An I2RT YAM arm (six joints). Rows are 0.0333 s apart.
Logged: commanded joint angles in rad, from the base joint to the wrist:
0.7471 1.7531 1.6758 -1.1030 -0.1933 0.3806
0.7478 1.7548 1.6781 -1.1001 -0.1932 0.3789
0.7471 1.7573 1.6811 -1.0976 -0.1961 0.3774
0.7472 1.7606 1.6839 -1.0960 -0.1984 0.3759
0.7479 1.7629 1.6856 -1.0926 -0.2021 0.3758
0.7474 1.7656 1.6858 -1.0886 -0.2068 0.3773
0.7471 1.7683 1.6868 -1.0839 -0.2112 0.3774
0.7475 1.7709 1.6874 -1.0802 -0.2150 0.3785
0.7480 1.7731 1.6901 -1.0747 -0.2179 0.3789
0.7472 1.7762 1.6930 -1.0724 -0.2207 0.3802
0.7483 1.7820 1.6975 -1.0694 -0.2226 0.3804
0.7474 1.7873 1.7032 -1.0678 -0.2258 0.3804
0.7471 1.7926 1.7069 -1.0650 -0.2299 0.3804
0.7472 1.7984 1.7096 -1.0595 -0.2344 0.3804
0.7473 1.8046 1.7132 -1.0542 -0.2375 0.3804
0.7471 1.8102 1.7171 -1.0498 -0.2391 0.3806
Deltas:
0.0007 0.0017 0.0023 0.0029 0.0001 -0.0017
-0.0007 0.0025 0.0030 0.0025 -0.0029 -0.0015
0.0001 0.0033 0.0028 0.0016 -0.0023 -0.0015
0.0007 0.0023 0.0017 0.0034 -0.0037 -0.0001
-0.0005 0.0027 0.0002 0.0040 -0.0047 0.0015
-0.0003 0.0027 0.0010 0.0047 -0.0044 0.0001
0.0004 0.0026 0.0006 0.0037 -0.0038 0.0011
0.0005 0.0022 0.0027 0.0055 -0.0029 0.0004
-0.0008 0.0031 0.0029 0.0023 -0.0028 0.0013
0.0011 0.0058 0.0045 0.0030 -0.0019 0.0002
-0.0009 0.0053 0.0057 0.0016 -0.0032 0.0000
-0.0003 0.0053 0.0037 0.0028 -0.0041 0.0000
0.0001 0.0058 0.0027 0.0055 -0.0045 0.0000
0.0001 0.0062 0.0036 0.0053 -0.0031 0.0000
-0.0002 0.0056 0.0039 0.0044 -0.0016 0.0002

